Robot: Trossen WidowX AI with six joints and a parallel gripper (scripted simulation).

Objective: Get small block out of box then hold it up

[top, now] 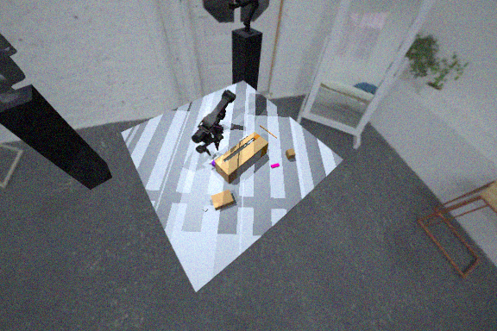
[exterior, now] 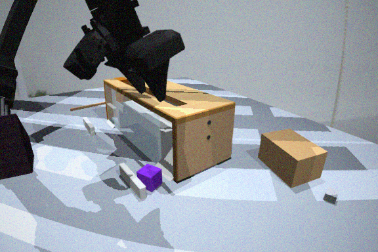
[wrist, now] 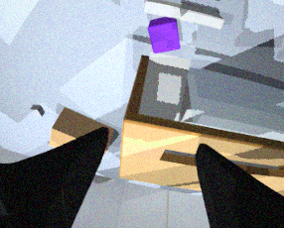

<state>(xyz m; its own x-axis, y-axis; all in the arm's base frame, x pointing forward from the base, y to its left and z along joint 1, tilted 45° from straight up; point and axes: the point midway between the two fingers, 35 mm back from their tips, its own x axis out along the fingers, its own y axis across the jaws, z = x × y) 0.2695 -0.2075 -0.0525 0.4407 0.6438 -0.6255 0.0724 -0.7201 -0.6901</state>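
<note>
My gripper tip is 15 cm above the purple block and 1 cm past it. Also, from my gripper tip: tan brick 24 cm ahead, 14 cm below, 12 cm to the right; magenta piece 33 cm to the left, 27 cm ahead, 16 cm below; dark chip 23 cm to the right, 22 cm ahead, 16 cm below.
</note>
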